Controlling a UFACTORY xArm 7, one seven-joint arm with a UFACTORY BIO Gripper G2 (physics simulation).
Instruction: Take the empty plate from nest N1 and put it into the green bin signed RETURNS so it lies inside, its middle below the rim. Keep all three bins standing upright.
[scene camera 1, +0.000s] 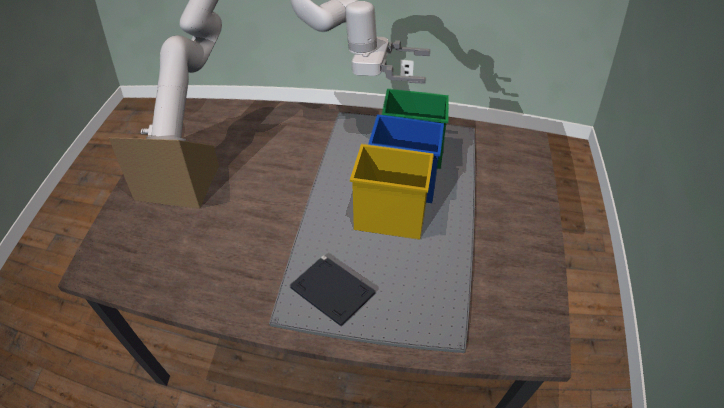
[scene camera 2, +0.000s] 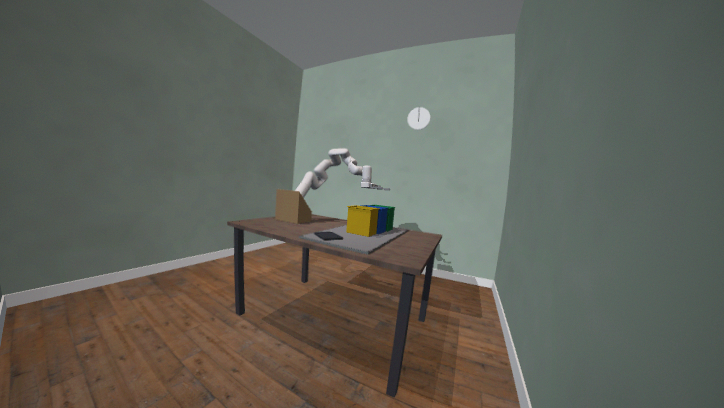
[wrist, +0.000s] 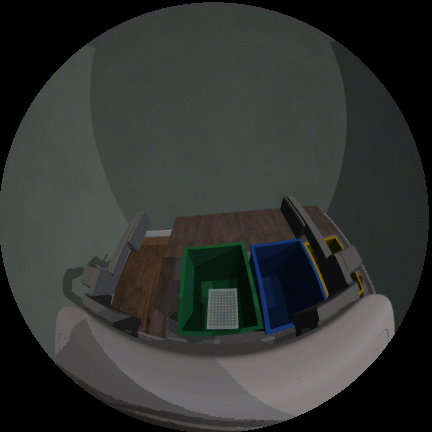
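Seen in the pictures: hand at its tool point: (scene camera 1: 419, 65) (scene camera 2: 383, 188) (wrist: 212, 224); arm's base at its link origin: (scene camera 1: 165, 141) (scene camera 2: 295, 199).
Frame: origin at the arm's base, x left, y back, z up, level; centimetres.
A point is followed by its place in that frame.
Note:
The pale gridded plate (wrist: 222, 308) @[x 13.6, y -68.9, z -15.2 cm] lies low inside the green bin (scene camera 1: 419, 102) @[x 19.6, y -72.1, z -2.0 cm] (scene camera 2: 390, 218) @[x 10.5, y -78.9, z -7.1 cm] (wrist: 225, 265) @[x 10.5, y -78.6, z -7.2 cm], well below its rim, in the wrist view. It does not show in either scene view. My gripper (scene camera 1: 420, 65) @[x 13.1, y -70.8, z 14.9 cm] (scene camera 2: 387, 189) (wrist: 216, 223) @[x 13.1, y -70.8, z 14.9 cm] is wide open and empty, level and high above the green bin. The green bin, the blue bin (scene camera 1: 409, 133) @[x 6.2, y -68.5, z -3.2 cm] (scene camera 2: 382, 220) @[x -2.9, y -75.6, z -7.5 cm] (wrist: 287, 270) @[x -6.1, y -72.3, z -9.0 cm] and the yellow bin (scene camera 1: 387, 210) @[x -17.9, y -62.6, z -7.7 cm] (scene camera 2: 360, 220) @[x -18.2, y -64.3, z -7.0 cm] (wrist: 332, 241) @[x -18.9, y -70.7, z -0.1 cm] stand upright in a row. The black nest (scene camera 1: 331, 289) @[x -35.8, y -49.9, z -15.5 cm] (scene camera 2: 328, 235) @[x -37.2, y -51.2, z -15.5 cm] bears no plate. The signs cannot be read.
The bins and the nest stand on a grey perforated board (scene camera 1: 405, 283) @[x -32.9, y -67.1, z -16.7 cm] (scene camera 2: 364, 243) @[x -37.1, y -73.9, z -16.7 cm] on the brown wooden table (scene camera 1: 217, 253) @[x -24.9, y -18.8, z -18.0 cm] (scene camera 2: 405, 250) @[x -33.5, y -96.7, z -18.0 cm]. The arm is mounted at a tan wedge-shaped block (scene camera 1: 157, 172) @[x -8.0, y 1.2, z -4.6 cm] (scene camera 2: 287, 205) @[x -8.0, y 1.8, z -4.6 cm]. The wall is close behind the green bin.

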